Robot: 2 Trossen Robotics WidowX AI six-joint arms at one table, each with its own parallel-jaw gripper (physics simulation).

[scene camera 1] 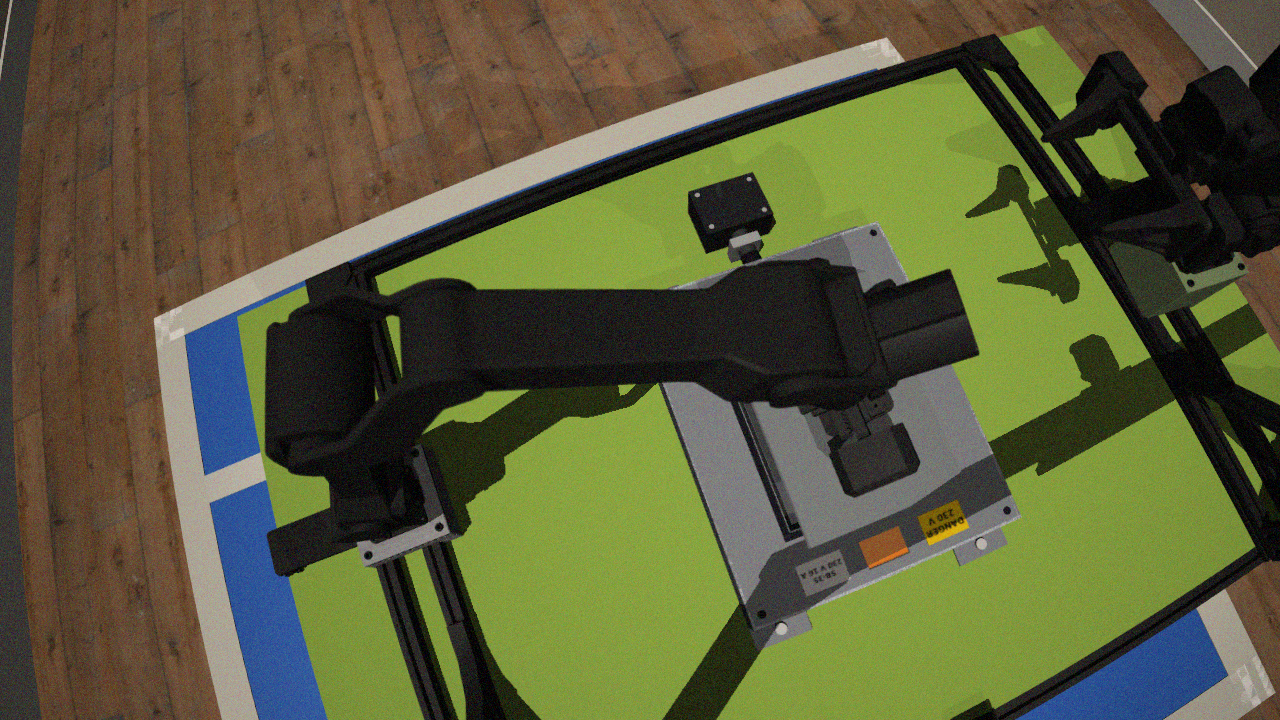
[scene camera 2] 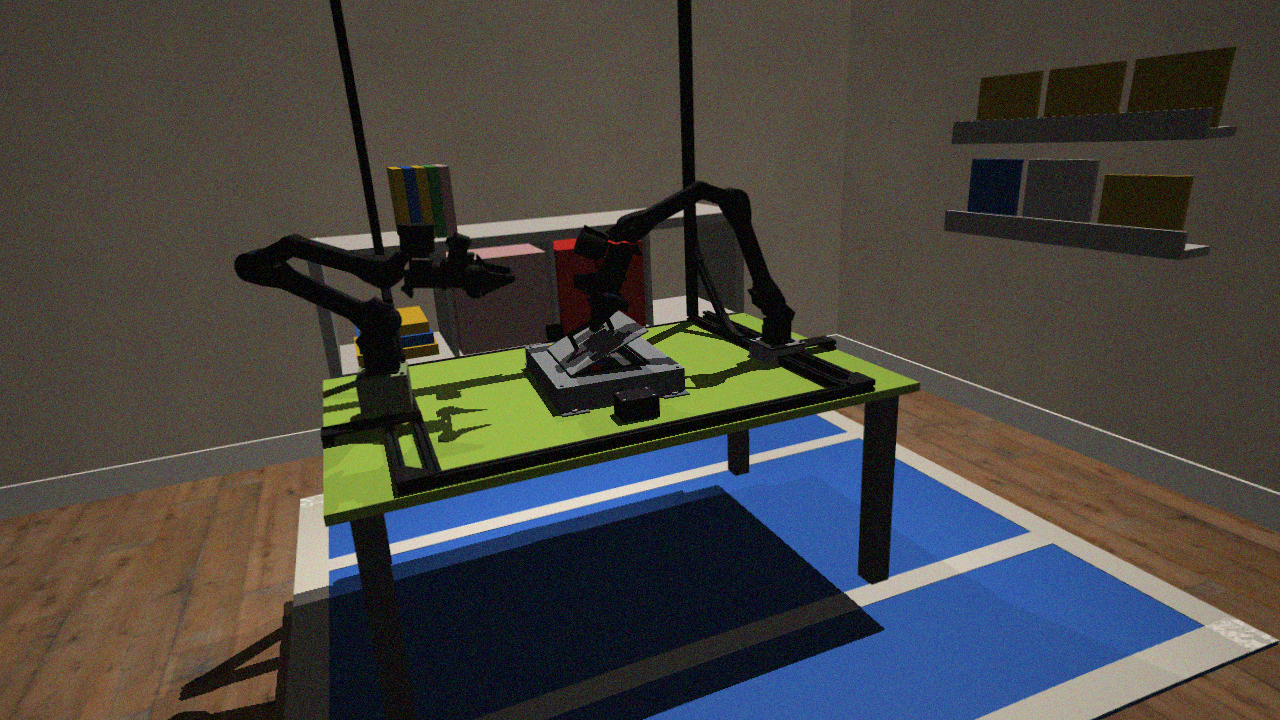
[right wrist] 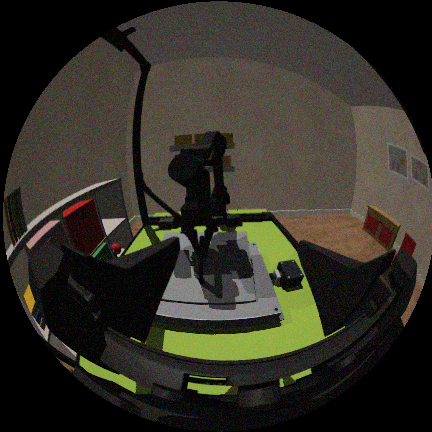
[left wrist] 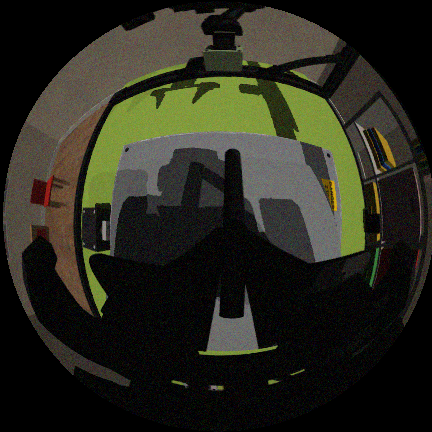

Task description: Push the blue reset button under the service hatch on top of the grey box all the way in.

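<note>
The grey box [scene camera 1: 725,474] [scene camera 2: 581,394] [right wrist: 225,312] stands on the green table. Its grey hatch [scene camera 1: 939,402] [scene camera 2: 619,338] [left wrist: 280,175] [right wrist: 180,287] is tilted up, with the raised side toward the left arm's base. My left gripper [scene camera 2: 601,317] [left wrist: 230,233] [right wrist: 201,258] is above the hatch, shut on a black rod [left wrist: 233,185]; in scene camera 1 its fingers are hidden by its arm. Whether the rod touches the hatch cannot be told. The blue button does not show in any view. My right gripper [scene camera 1: 1065,179] [scene camera 2: 501,279] [right wrist: 241,245] is open and empty, away from the box.
A black block [scene camera 1: 729,210] [scene camera 2: 636,404] [left wrist: 95,227] [right wrist: 289,275] with a light connector stands beside the box. A yellow danger label [scene camera 1: 942,522] and an orange label [scene camera 1: 883,546] are on the box. Black rails [scene camera 2: 608,433] run around the table.
</note>
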